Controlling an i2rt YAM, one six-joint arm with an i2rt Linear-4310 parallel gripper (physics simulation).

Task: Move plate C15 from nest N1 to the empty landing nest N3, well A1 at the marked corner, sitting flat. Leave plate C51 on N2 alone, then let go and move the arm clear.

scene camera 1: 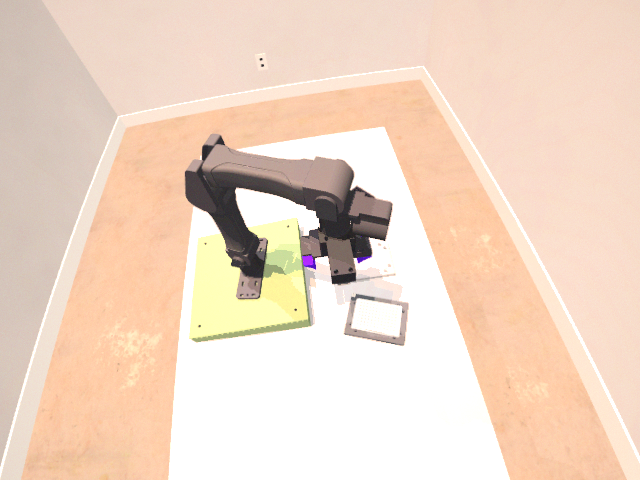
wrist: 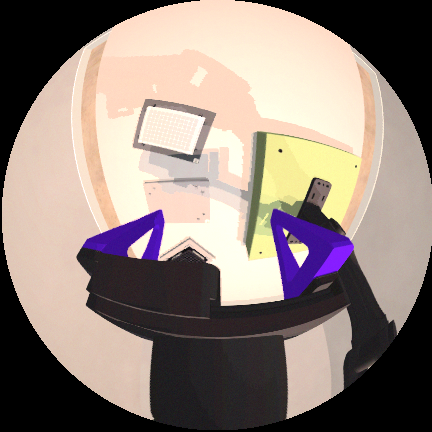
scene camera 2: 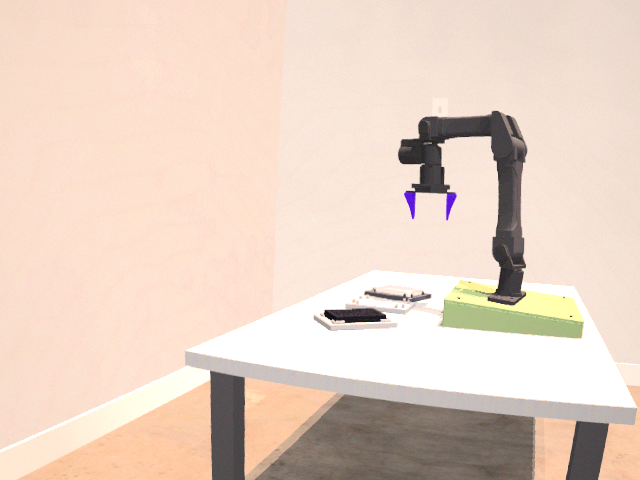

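My gripper is open and empty, fingers down, high above the table beside the green base. A white plate sits in a dark grey nest. The empty white nest lies between the two occupied nests, partly hidden by the gripper in scene camera 1. A black plate sits in a light nest; the arm hides it in scene camera 1. Plate labels and corner marks are not readable.
The arm stands on a yellow-green block beside the nests. All stand on a white table. The arm's shadow falls near the dark nest. Walls stand beyond the table.
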